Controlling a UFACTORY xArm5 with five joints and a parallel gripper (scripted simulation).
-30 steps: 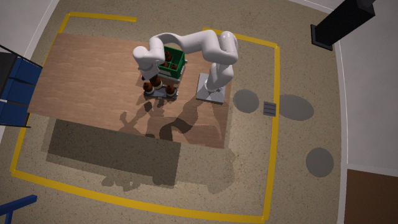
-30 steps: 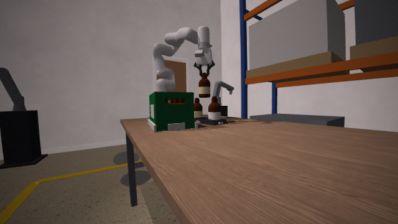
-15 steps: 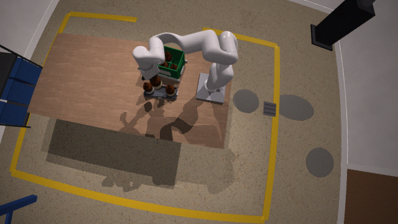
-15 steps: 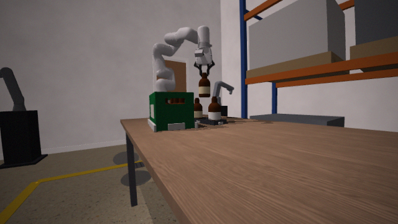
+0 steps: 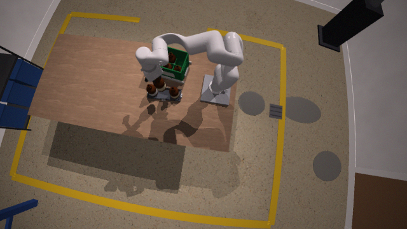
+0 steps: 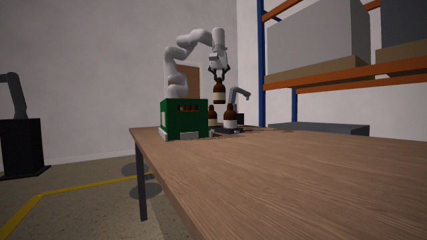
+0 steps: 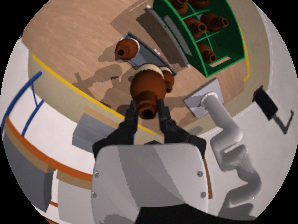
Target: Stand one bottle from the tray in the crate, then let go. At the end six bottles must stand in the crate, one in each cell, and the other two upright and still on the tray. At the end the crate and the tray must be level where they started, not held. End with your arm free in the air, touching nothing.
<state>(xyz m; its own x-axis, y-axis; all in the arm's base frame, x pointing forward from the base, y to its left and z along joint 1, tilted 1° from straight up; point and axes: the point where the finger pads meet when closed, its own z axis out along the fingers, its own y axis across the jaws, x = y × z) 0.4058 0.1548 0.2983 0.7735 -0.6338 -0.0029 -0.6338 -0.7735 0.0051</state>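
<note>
Right now my hand is 80 mm above the bottle. Round my hand: tray: 300 mm below; green crate: 240 mm to the right, 230 mm below, 10 mm ahead.
</note>
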